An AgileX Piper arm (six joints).
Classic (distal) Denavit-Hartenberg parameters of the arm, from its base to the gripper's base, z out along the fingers. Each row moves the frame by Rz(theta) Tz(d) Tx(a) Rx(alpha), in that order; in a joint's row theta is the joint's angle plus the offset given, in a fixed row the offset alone. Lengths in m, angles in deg.
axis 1: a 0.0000, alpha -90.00, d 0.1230, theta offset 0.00
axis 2: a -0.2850, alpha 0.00, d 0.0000, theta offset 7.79
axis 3: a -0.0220, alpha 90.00, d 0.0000, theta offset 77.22
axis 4: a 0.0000, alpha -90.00, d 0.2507, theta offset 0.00
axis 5: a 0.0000, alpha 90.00, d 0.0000, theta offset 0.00
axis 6: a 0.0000, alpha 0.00, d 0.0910, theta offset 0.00
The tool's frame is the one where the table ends.
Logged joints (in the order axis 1, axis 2, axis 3, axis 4, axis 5, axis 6), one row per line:
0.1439, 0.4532, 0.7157, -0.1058, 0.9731, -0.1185
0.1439, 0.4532, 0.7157, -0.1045, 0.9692, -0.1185
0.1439, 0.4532, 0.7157, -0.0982, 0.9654, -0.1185
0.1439, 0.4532, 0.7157, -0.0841, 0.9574, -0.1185
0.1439, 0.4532, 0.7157, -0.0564, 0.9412, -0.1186
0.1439, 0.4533, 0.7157, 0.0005, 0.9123, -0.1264
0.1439, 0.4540, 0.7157, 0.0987, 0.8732, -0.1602
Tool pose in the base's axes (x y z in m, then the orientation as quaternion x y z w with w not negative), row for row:
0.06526, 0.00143, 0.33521, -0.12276, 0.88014, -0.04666, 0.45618
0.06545, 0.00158, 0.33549, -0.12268, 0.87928, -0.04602, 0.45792
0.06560, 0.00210, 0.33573, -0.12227, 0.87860, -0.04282, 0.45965
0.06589, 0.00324, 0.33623, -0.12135, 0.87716, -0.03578, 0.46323
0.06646, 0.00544, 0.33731, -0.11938, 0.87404, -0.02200, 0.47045
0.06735, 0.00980, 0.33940, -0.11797, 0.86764, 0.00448, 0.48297
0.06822, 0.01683, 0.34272, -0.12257, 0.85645, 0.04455, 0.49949
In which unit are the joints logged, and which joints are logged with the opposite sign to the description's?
The joints are logged in radians. Opposite sign: axis 3.
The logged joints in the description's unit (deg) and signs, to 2 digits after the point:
8.24, 25.97, -41.01, -6.06, 55.75, -6.79
8.24, 25.97, -41.01, -5.99, 55.53, -6.79
8.24, 25.97, -41.01, -5.63, 55.31, -6.79
8.24, 25.97, -41.01, -4.82, 54.85, -6.79
8.24, 25.97, -41.01, -3.23, 53.93, -6.80
8.24, 25.97, -41.01, 0.03, 52.27, -7.24
8.24, 26.01, -41.01, 5.66, 50.03, -9.18

